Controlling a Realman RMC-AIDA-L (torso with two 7-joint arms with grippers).
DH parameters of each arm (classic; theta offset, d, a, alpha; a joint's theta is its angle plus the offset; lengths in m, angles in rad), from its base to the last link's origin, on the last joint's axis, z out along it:
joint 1: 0 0.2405 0 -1.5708
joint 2: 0 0 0 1.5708
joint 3: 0 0.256 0 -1.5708
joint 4: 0 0 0 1.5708
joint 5: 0 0.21 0 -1.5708
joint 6: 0 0 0 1.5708
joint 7: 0 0.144 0 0
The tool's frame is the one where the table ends.
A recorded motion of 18 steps. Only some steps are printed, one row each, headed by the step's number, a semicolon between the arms.
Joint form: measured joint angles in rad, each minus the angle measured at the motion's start. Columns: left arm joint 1, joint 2, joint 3, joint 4, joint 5, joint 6, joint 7; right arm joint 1, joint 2, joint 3, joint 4, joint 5, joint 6, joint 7.
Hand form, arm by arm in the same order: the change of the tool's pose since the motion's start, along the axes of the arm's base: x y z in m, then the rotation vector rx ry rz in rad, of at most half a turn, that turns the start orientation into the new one. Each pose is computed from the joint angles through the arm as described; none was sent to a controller.
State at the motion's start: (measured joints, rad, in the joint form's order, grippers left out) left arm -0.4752 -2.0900 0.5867 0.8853 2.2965 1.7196 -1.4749; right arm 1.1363 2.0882 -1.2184 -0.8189 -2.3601 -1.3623 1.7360
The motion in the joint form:
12: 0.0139 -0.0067 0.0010 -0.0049 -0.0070 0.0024 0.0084; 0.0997 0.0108 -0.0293 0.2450 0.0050 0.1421 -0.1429
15: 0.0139 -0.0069 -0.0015 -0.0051 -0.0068 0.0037 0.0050; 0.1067 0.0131 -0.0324 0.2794 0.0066 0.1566 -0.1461
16: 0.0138 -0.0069 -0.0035 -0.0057 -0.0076 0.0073 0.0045; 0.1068 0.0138 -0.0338 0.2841 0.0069 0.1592 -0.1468
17: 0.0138 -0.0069 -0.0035 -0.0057 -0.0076 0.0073 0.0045; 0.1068 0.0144 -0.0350 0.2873 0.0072 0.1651 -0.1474
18: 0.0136 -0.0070 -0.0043 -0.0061 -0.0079 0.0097 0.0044; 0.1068 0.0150 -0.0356 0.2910 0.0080 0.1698 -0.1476
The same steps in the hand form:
12: -0.0020 -0.0050 -0.0034 -0.0029 -0.0131 0.0054; 0.0078 0.0038 -0.0341 -0.0308 -0.0664 0.0808
15: -0.0021 -0.0051 -0.0032 -0.0031 -0.0158 0.0096; 0.0124 0.0025 -0.0387 -0.0377 -0.0746 0.0672
16: -0.0018 -0.0055 -0.0031 -0.0044 -0.0195 0.0099; 0.0133 0.0022 -0.0396 -0.0388 -0.0762 0.0653
17: -0.0018 -0.0055 -0.0031 -0.0044 -0.0195 0.0099; 0.0138 0.0025 -0.0402 -0.0358 -0.0765 0.0651
18: -0.0016 -0.0057 -0.0031 -0.0058 -0.0216 0.0095; 0.0144 0.0025 -0.0408 -0.0340 -0.0762 0.0633

